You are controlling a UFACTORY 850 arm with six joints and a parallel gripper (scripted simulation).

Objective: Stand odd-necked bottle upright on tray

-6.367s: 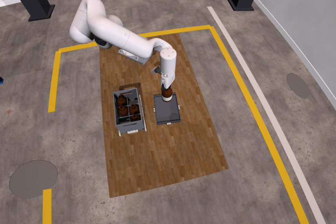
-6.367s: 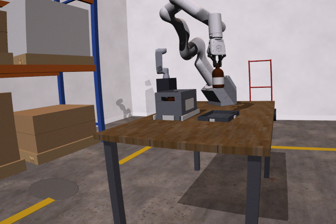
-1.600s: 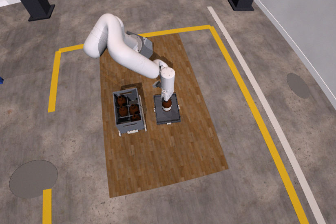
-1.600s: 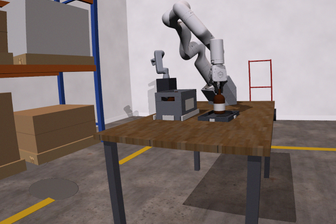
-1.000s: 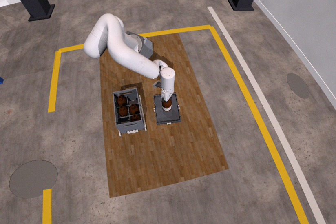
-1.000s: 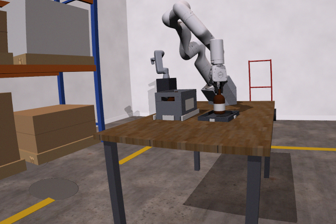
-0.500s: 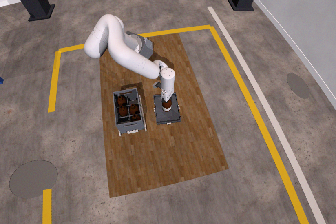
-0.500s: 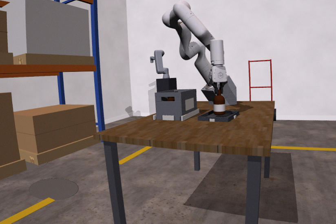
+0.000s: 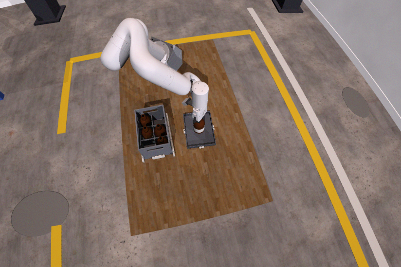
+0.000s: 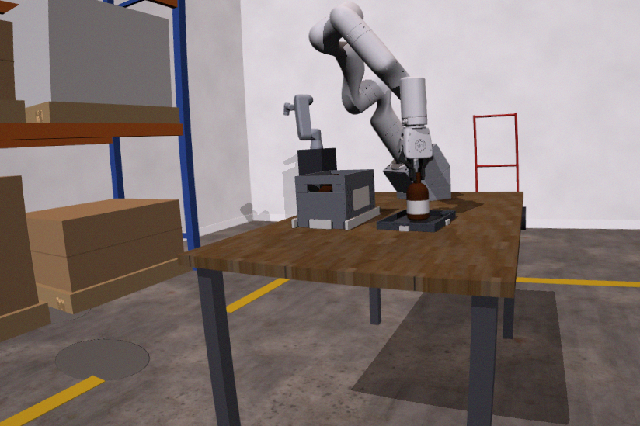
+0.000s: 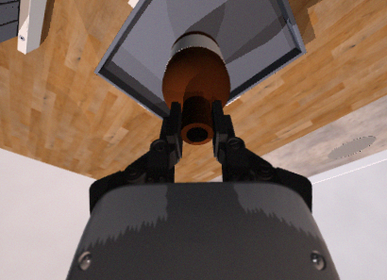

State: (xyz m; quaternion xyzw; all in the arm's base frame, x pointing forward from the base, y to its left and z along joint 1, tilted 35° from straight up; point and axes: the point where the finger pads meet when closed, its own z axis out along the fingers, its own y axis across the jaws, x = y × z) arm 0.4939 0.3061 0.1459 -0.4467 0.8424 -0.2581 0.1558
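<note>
The bottle lies 7 cm below my hand. The rest, counted from my hand: grey divided crate (29 cm to the right, 8 cm below, 2 cm ahead); grey tray (15 cm below).
</note>
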